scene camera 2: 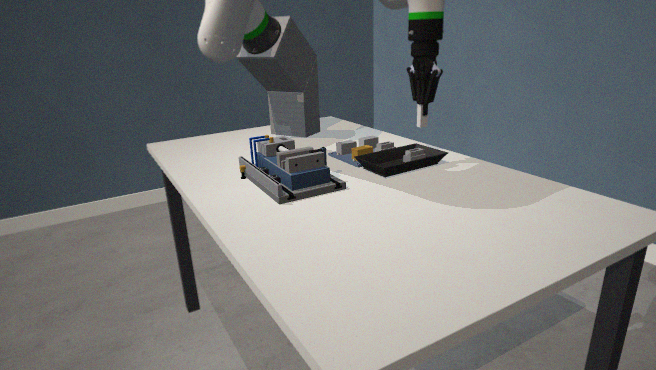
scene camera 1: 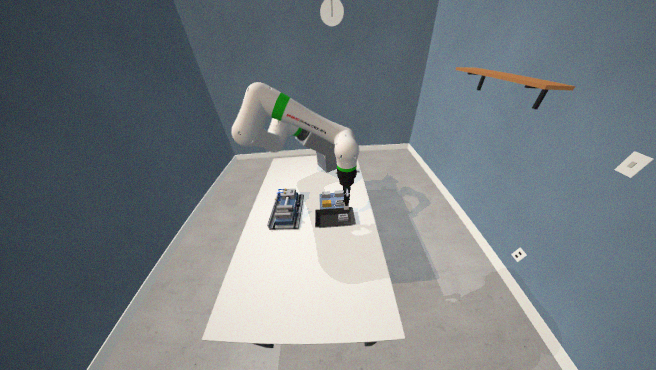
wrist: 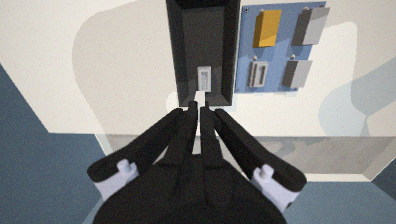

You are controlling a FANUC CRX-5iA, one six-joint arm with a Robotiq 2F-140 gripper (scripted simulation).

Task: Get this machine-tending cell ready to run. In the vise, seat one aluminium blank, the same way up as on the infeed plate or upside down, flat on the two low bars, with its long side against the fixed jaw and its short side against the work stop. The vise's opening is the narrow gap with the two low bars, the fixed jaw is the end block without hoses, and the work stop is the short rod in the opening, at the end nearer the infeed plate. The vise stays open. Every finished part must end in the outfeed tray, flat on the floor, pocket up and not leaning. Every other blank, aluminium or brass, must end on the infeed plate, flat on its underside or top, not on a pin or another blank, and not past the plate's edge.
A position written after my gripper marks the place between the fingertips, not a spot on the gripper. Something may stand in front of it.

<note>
In view: my gripper (scene camera 2: 422, 126), a brass blank (wrist: 266, 26) and an aluminium blank (wrist: 308, 30).
My gripper shows as well in the wrist view (wrist: 200, 98).
</note>
